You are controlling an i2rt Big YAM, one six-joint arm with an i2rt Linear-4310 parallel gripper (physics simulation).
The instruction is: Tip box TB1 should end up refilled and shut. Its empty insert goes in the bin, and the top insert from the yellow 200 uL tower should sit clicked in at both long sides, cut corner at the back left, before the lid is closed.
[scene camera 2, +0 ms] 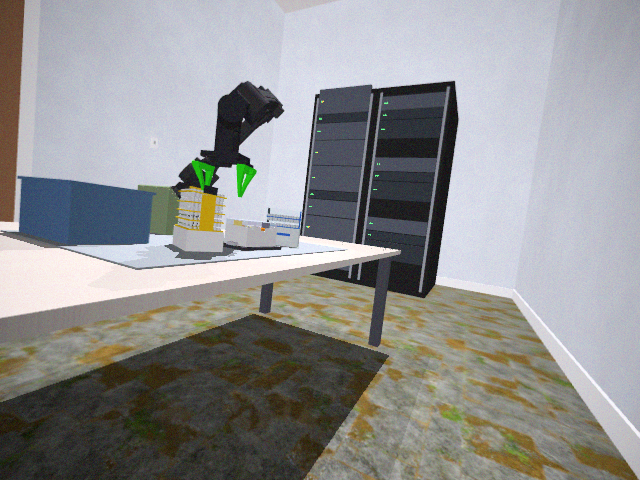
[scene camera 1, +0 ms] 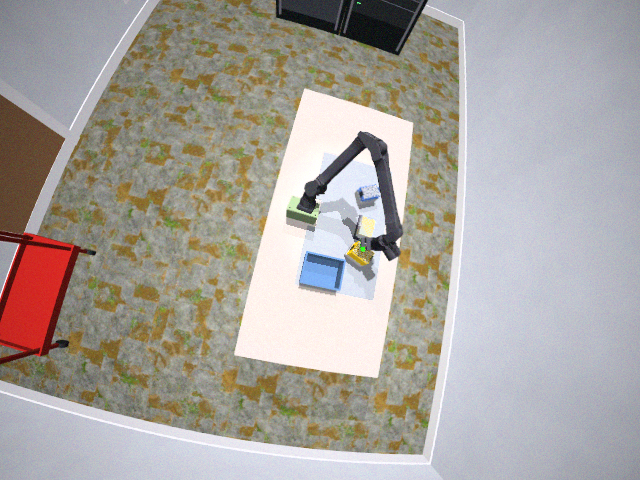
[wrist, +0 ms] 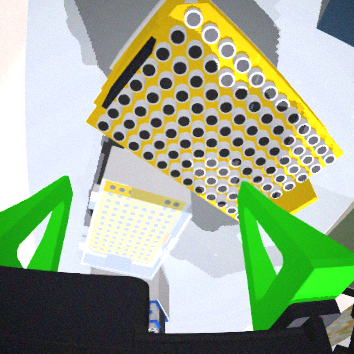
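The yellow tip tower (scene camera 1: 360, 255) (scene camera 2: 208, 212) (wrist: 200, 107) stands upright on a white base, with several yellow racks stacked and rows of round holes on top. My gripper (scene camera 1: 363, 248) (scene camera 2: 223, 193) (wrist: 154, 186) is wide open and empty, pointing down at the tower's top. In scene camera 2 one finger is over the tower and the other is beside its right side. Tip box TB1 (scene camera 1: 366, 226) (scene camera 2: 252, 235) (wrist: 135, 225) stands behind the tower on a dark holder; its yellow insert shows through a pale, see-through cover. Whether tips are in it cannot be told.
The blue bin (scene camera 1: 323, 254) (scene camera 2: 43, 211) (wrist: 340, 20) stands left of the yellow tower. A blue-banded tower (scene camera 1: 368, 192) (scene camera 2: 284, 227) (wrist: 155, 315) stands beyond TB1. The arm's base stands at a green box (scene camera 1: 302, 215) (scene camera 2: 161, 211). A pale mat (scene camera 1: 341, 180) (scene camera 2: 139, 258) lies beneath the items.
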